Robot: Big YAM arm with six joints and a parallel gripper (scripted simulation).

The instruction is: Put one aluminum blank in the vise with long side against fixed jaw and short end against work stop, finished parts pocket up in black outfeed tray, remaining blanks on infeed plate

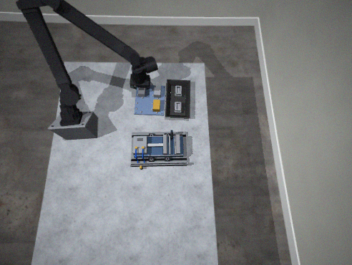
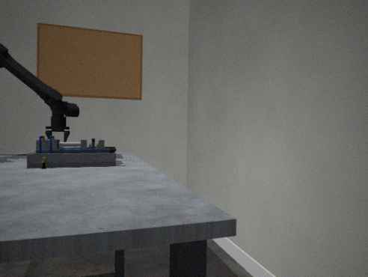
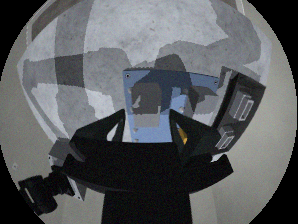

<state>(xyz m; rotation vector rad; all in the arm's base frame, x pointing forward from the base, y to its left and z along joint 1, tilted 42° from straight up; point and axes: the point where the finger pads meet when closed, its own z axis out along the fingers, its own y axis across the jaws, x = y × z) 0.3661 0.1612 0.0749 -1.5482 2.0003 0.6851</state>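
Now: hand 3 cm above the gray block. From my hand the other things lie so: yellow brass blank 11 cm to the right, 7 cm ahead, 3 cm below; then vise 36 cm to the right, 4 cm ahead, 2 cm below; then blue infeed plate 6 cm to the right, 5 cm below, 4 cm ahead.
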